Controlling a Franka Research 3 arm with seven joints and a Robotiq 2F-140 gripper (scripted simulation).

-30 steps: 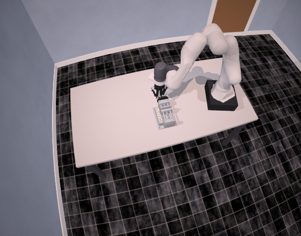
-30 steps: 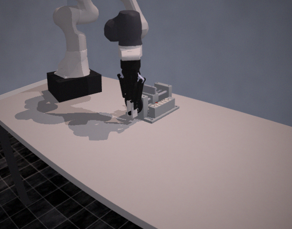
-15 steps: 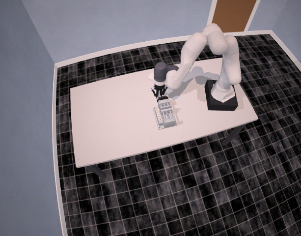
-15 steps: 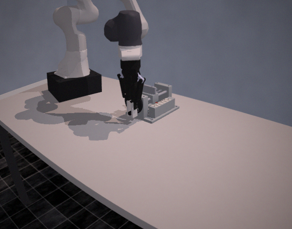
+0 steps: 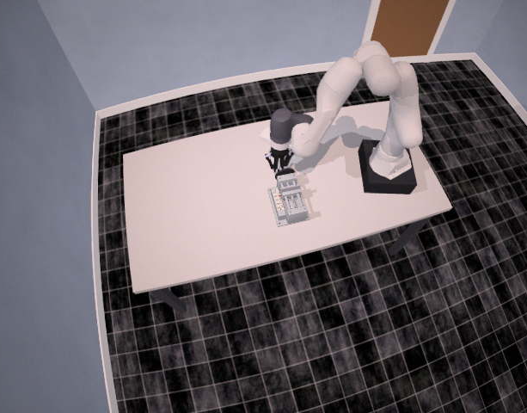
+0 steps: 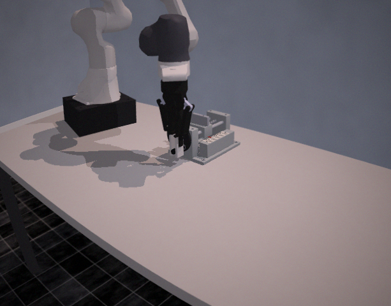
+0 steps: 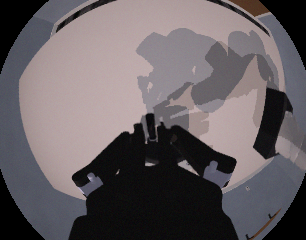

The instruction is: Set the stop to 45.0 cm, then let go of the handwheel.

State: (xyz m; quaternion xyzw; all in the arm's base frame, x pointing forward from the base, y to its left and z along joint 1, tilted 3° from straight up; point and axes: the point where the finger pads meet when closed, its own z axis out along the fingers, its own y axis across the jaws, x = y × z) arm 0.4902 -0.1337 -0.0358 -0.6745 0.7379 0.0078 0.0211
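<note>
Now: hand 13 cm to the right of the grey stop fixture and 2 cm below it. Also, from my hand: black handwheel: 2 cm to the left, 1 cm below.
</note>
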